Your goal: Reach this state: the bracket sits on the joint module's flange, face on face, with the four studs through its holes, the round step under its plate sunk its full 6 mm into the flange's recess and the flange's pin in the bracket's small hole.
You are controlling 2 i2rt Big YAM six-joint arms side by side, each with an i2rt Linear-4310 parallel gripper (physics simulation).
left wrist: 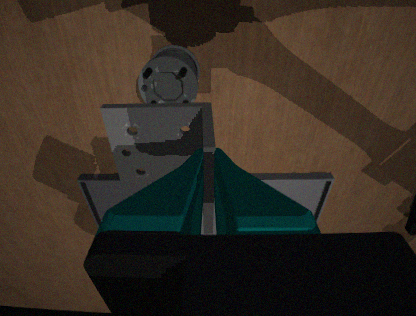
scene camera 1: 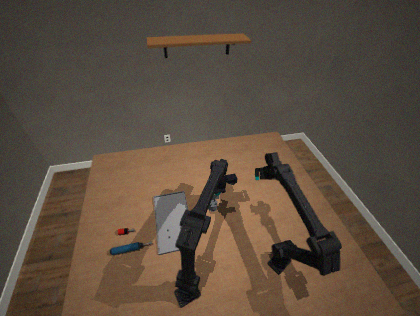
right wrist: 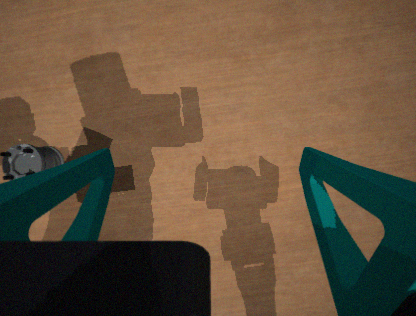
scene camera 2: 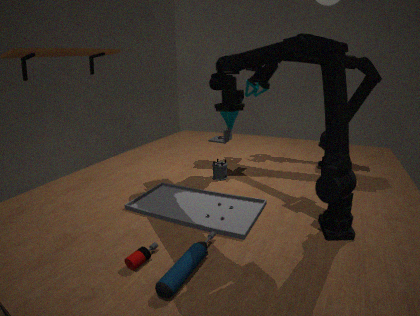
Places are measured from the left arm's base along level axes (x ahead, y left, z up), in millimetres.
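Pixels of known places: left gripper, between the fingertips: (left wrist: 209, 158) (scene camera 1: 217, 194) (scene camera 2: 230, 129); right gripper, between the fingertips: (scene camera 1: 262, 174) (right wrist: 206, 158) (scene camera 2: 250, 96); left arm's base, origin of its link: (scene camera 1: 187, 293) (scene camera 2: 335, 228); right arm's base, origin of its link: (scene camera 1: 279, 262).
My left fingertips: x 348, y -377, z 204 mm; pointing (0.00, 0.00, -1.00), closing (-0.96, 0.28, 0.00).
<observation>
Ahead of a thing's pixels: the offset from my left fingertips to its top centre. "spot": to the spot under its first point.
The grey L-shaped bracket (scene camera 2: 218, 140) (left wrist: 167, 117) hangs in the air with its holed plate about level. My left gripper (scene camera 1: 217, 194) (scene camera 2: 229, 131) (left wrist: 209, 158) is shut on its upright wall. The joint module {dx +45, dy -1, dz -130 mm} (scene camera 1: 213, 204) (scene camera 2: 220, 171) (left wrist: 170, 80) (right wrist: 25, 161) stands upright on the table, flange and studs up, lower than the bracket and apart from it. In the left wrist view, the plate's far edge lies along the flange's near edge. The step under the plate is hidden. My right gripper (scene camera 1: 257, 174) (scene camera 2: 256, 89) (right wrist: 206, 158) is open and empty, high above the table.
A shallow grey tray {dx +87, dy +275, dz -188 mm} (scene camera 1: 167, 210) (scene camera 2: 150, 200) (left wrist: 295, 195) with several small dark spots on its floor lies near the module. A short red-handled tool {dx +144, dy +561, dz -170 mm} (scene camera 1: 121, 231) (scene camera 2: 136, 259) and a blue screwdriver {spot: dx +25, dy +593, dz -166 mm} (scene camera 1: 125, 248) (scene camera 2: 180, 270) lie beyond it. A shelf (scene camera 1: 200, 40) (scene camera 2: 55, 51) is on the wall.
</observation>
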